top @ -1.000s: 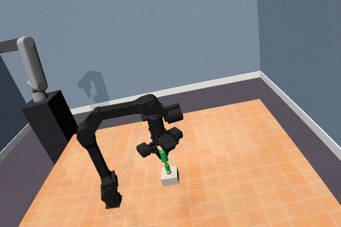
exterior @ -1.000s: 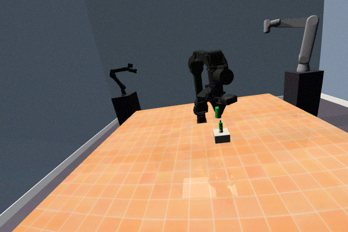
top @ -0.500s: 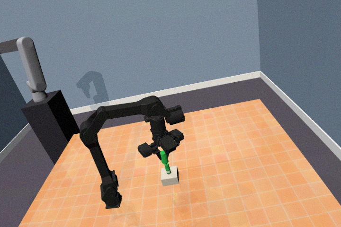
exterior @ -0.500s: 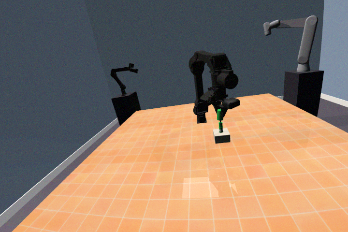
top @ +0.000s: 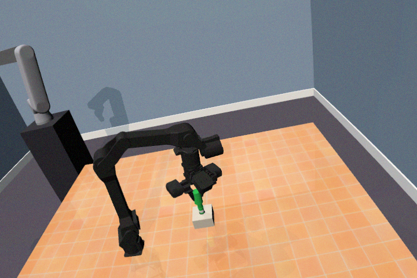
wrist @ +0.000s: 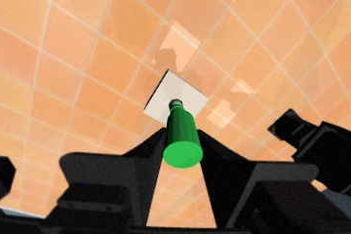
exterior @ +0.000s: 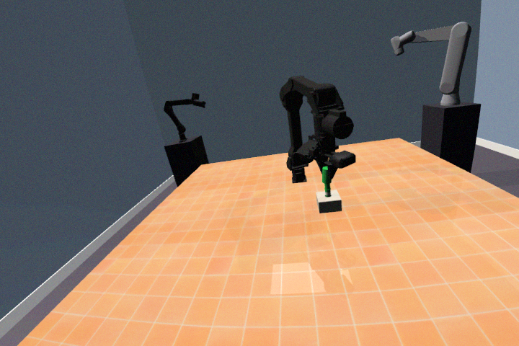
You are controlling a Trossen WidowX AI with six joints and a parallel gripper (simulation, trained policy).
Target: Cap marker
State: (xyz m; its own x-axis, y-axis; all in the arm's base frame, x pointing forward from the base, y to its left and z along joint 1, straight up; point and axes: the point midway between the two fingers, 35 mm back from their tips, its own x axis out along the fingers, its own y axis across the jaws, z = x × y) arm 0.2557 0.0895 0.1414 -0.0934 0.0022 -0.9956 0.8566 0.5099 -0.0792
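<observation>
The holder block lies 9 cm below my gripper tip. The rest, counted from my gripper tip: green cap: 1 cm above.
</observation>
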